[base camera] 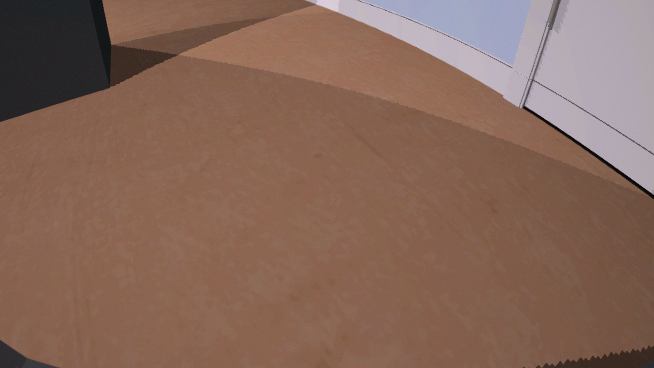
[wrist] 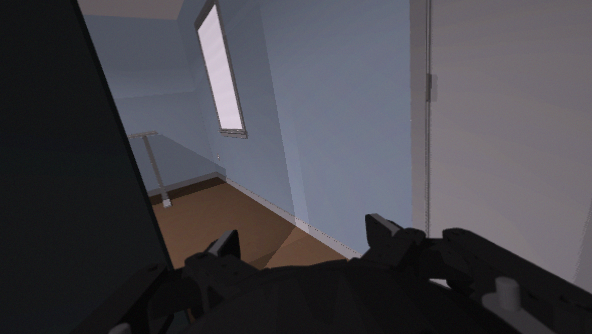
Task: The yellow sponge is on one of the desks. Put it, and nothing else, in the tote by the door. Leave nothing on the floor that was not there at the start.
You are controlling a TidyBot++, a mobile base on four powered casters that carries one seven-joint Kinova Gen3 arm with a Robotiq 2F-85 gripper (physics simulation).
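Places are measured from the arm's base along level axes (x left, y back, z up), in metres.
Pixels of known places: gripper, fingertip midpoint: (wrist: 303,236).
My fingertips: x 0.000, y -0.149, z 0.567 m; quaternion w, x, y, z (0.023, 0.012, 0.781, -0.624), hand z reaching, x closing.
Behind a point stands the place of what it marks.
My gripper (wrist: 303,236) {x 0.000, y -0.149, z 0.567 m} is open, its two fingers wide apart at the bottom of the wrist view, with nothing between them. The yellow sponge does not show in either view. The tote does not show in either view. At the far left of the wrist view, part of a desk (wrist: 143,134) {x 1.685, y -2.754, z 0.550 m} shows: a thin top edge on a slanting leg that ends in a pale foot on the floor.
A tall dark cabinet-like block (base camera: 47,55) {x 0.698, y -0.770, z -0.265 m} (wrist: 55,150) {x 0.727, y -0.751, z 0.618 m} stands close on the left. A white door (base camera: 600,65) {x -0.599, y -0.740, z -0.195 m} (wrist: 505,125) {x -0.635, y -0.684, z 0.489 m} in its frame is on the right. A blue wall (wrist: 345,115) {x -0.302, y -1.245, z 0.542 m} with a bright window (wrist: 220,70) {x 0.648, y -2.735, z 1.092 m} runs back from it. Brown floor (base camera: 320,200) {x 0.006, y -0.471, z -0.396 m} lies ahead.
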